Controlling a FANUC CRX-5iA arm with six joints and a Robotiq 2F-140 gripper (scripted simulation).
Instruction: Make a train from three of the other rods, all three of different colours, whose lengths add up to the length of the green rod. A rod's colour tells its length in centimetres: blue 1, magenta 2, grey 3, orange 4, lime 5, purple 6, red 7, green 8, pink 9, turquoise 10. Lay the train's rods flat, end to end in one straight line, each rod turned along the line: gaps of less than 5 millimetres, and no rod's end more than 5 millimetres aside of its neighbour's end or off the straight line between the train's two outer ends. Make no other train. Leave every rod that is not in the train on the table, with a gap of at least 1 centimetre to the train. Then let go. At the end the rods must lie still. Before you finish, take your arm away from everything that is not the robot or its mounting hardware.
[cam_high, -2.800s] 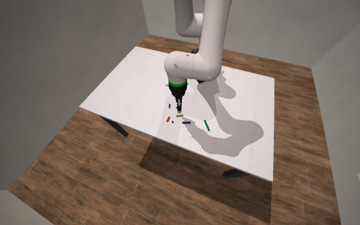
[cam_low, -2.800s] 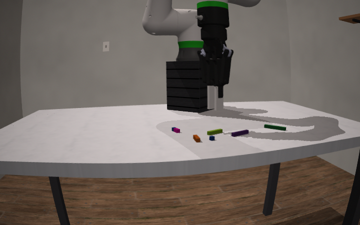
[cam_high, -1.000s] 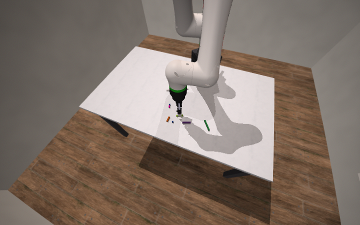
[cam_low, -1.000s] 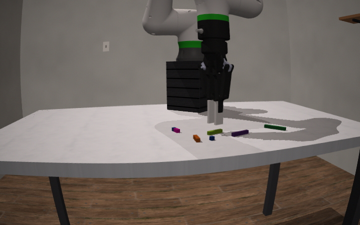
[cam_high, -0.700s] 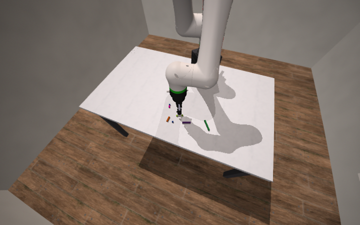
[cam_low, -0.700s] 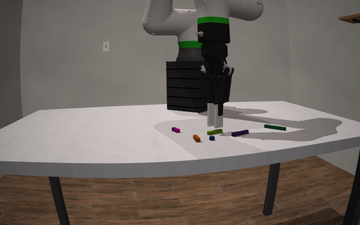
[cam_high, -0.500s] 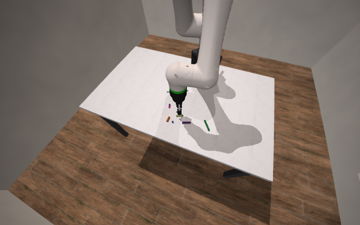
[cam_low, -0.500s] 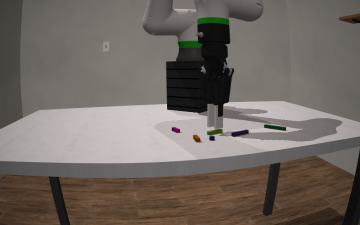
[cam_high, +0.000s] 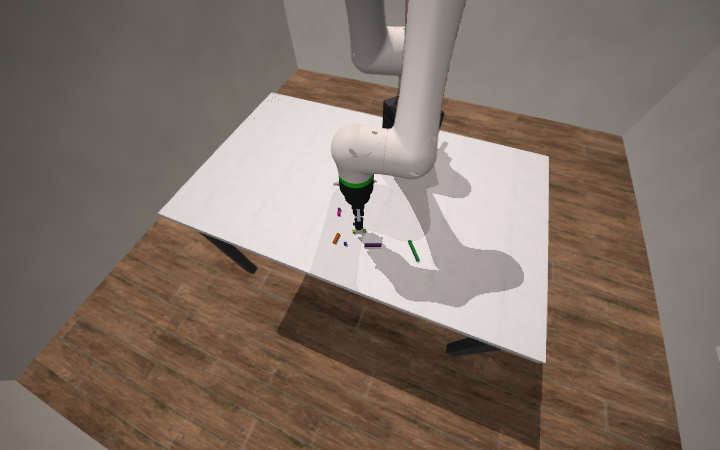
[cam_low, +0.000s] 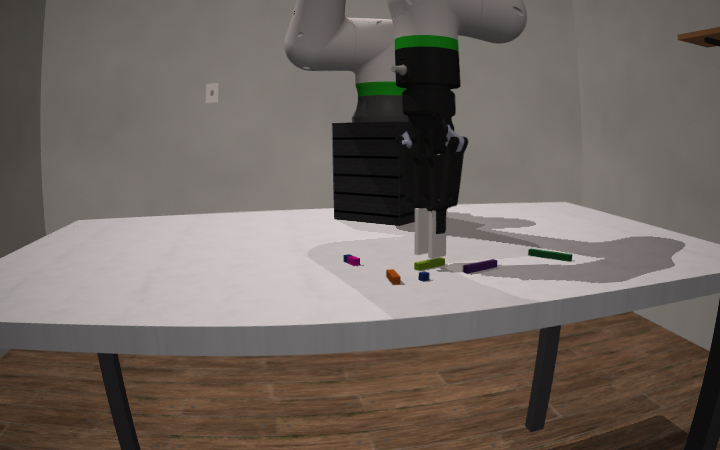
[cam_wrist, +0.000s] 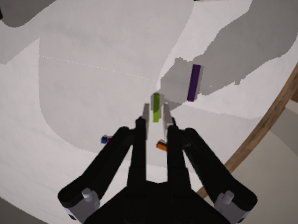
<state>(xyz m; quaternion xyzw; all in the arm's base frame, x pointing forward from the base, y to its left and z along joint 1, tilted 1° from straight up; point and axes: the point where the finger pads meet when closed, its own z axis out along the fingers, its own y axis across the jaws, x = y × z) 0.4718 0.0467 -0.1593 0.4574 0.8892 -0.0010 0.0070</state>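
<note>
Now: hand 5 cm above the lime rod. The rest, counted from my hand: magenta rod (3 cm behind, 11 cm to the right, 5 cm below); then orange rod (7 cm ahead, 6 cm to the right, 5 cm below); then purple rod (2 cm ahead, 7 cm to the left, 5 cm below).
</note>
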